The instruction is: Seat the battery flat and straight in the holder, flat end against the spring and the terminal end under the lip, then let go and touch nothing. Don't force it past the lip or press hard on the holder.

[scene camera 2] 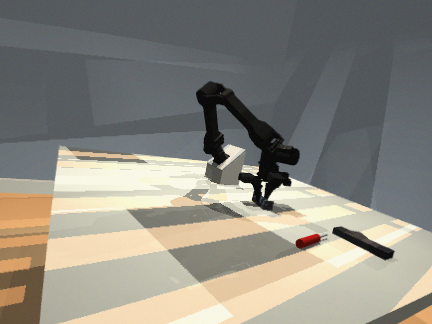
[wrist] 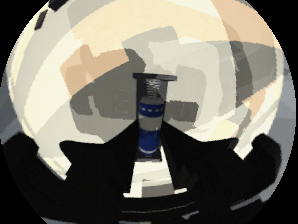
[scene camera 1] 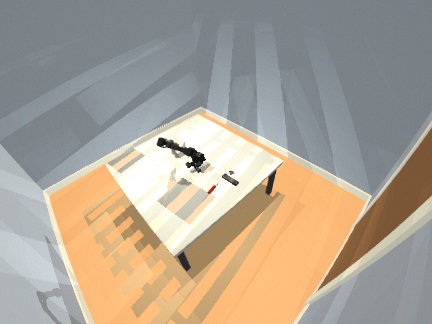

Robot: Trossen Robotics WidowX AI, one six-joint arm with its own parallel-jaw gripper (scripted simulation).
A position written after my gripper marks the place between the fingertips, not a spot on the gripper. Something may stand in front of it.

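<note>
Scene camera 2 shows my gripper (scene camera 2: 261, 202). In the wrist view, the gripper (wrist: 149, 122) is visible again, as is a battery (wrist: 150, 113).
</note>
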